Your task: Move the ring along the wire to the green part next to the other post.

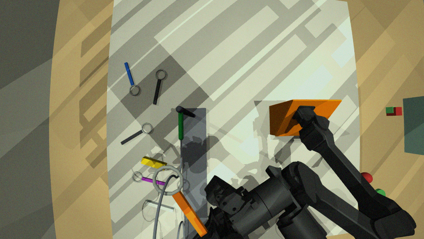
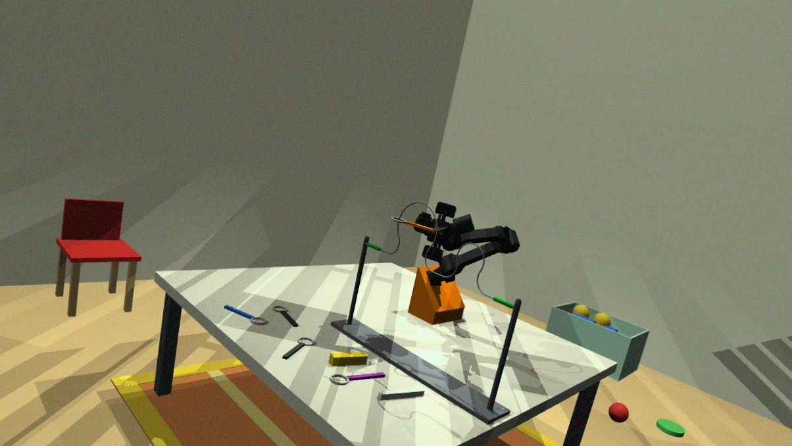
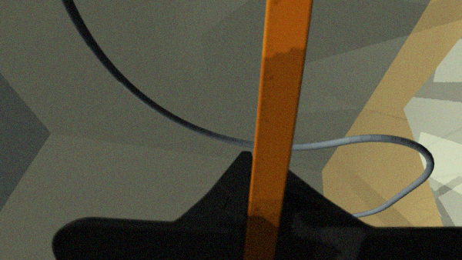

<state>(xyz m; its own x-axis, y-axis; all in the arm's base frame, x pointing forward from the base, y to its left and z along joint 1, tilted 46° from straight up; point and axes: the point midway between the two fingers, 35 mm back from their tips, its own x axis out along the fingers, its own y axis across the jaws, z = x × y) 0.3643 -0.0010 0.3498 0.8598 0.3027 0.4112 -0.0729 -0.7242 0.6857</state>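
My gripper tip is 1 cm short of the ring with orange handle and 9 cm to the left of it. Also, from my gripper tip: ring with black handle 21 cm ahead, 41 cm to the right, 41 cm below; ring with purple handle 26 cm ahead, 5 cm to the left, 41 cm below; yellow block 22 cm ahead, 4 cm to the right, 40 cm below.
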